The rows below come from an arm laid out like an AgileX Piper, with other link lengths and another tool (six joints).
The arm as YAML. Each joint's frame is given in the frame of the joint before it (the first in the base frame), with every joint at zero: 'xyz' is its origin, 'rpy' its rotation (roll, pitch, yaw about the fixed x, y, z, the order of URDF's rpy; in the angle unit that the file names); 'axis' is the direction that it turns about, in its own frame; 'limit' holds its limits. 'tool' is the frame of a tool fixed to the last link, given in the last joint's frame.
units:
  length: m
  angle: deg
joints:
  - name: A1
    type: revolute
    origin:
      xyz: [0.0, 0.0, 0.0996]
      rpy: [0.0, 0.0, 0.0]
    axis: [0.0, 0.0, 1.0]
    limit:
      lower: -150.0
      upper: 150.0
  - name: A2
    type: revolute
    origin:
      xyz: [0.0, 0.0, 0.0]
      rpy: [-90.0, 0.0, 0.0]
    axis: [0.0, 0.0, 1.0]
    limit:
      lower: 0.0
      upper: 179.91
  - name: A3
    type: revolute
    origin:
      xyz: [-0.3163, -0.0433, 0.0]
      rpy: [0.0, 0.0, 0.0]
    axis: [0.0, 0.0, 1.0]
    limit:
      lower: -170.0
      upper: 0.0
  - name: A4
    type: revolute
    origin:
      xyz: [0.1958, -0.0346, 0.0]
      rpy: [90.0, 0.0, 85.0]
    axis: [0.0, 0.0, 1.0]
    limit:
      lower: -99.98
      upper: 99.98
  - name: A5
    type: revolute
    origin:
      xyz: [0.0, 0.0, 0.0]
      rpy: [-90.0, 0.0, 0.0]
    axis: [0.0, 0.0, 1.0]
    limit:
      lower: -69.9
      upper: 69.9
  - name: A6
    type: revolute
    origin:
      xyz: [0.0, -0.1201, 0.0]
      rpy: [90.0, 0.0, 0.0]
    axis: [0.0, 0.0, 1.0]
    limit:
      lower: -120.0
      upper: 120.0
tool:
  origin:
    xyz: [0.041, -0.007, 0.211]
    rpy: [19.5, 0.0, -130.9]
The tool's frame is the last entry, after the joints.
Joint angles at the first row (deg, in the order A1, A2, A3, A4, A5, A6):
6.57 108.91 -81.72 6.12 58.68 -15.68
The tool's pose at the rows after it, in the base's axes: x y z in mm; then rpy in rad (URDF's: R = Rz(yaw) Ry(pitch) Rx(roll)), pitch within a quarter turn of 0, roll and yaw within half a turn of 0:
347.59 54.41 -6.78 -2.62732 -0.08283 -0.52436
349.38 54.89 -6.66 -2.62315 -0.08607 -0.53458
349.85 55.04 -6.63 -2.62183 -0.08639 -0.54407
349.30 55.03 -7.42 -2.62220 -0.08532 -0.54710
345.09 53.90 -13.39 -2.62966 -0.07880 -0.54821
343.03 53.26 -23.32 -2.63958 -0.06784 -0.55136
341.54 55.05 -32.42 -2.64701 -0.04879 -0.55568
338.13 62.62 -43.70 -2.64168 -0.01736 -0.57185
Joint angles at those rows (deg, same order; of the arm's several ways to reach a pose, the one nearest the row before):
6.57 108.91 -81.72 6.10 58.21 -15.68
6.57 108.91 -81.72 6.10 57.87 -15.14
6.57 108.91 -81.72 6.05 57.76 -14.58
6.57 108.91 -81.49 6.05 57.57 -14.42
6.57 109.04 -79.98 5.98 56.48 -14.40
6.57 110.11 -78.91 5.96 55.16 -14.29
6.57 111.59 -78.81 6.36 54.70 -14.25
6.57 113.14 -78.04 8.00 53.58 -14.25

